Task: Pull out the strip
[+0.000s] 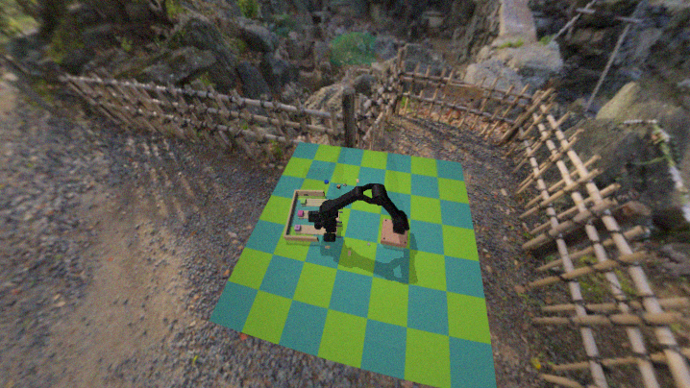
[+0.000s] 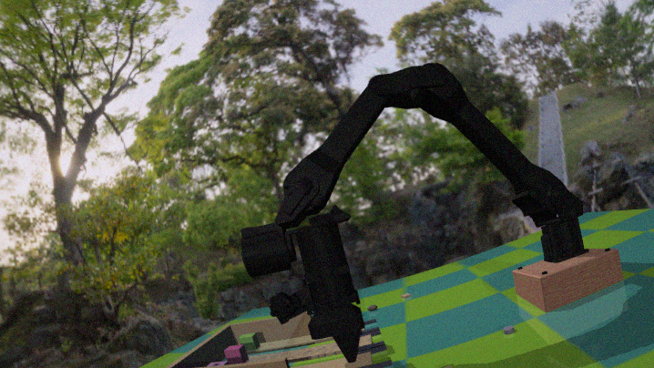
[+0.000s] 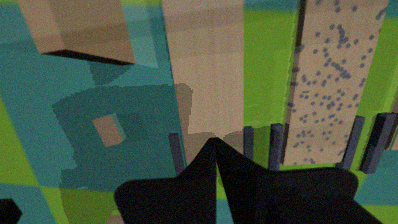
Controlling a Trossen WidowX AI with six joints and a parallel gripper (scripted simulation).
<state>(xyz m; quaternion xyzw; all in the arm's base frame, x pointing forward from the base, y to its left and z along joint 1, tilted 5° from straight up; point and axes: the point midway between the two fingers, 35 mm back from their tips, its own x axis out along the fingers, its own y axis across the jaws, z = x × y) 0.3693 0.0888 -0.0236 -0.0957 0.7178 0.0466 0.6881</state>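
Right now my gripper tip is 90 mm short of the wooden strip and 20 mm to the right of it. The rest, counted from my gripper tip: labelled cube (200 mm ahead, 40 mm to the left, 10 mm above).
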